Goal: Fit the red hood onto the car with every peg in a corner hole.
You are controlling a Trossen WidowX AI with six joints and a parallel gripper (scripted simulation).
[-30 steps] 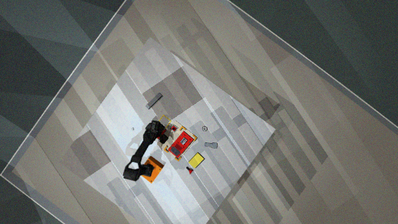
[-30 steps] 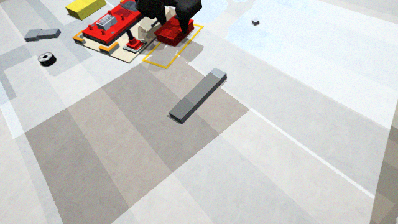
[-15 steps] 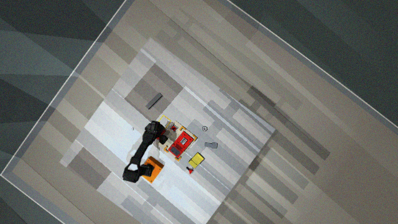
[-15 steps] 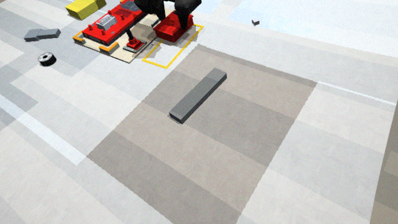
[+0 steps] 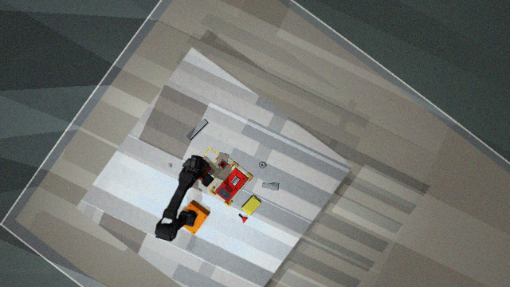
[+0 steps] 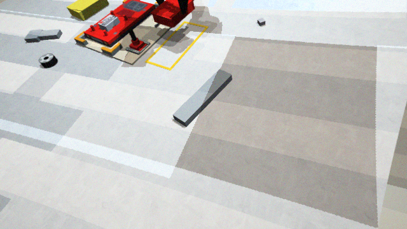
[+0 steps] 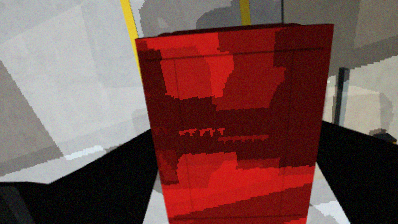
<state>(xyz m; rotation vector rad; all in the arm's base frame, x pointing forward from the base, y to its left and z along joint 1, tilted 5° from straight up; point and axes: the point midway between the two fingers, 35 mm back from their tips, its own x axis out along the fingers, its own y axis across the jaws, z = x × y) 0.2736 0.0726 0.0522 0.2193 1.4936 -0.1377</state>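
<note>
My gripper tip is 21 cm to the left of the grey engine block, 5 cm above it and 3 cm short of it. From my gripper tip the other things lie so: small grey cube 21 cm to the left, 9 cm behind, 7 cm below; small base 9 cm to the right, 9 cm ahead, 4 cm below; red hood right at my gripper tip.
</note>
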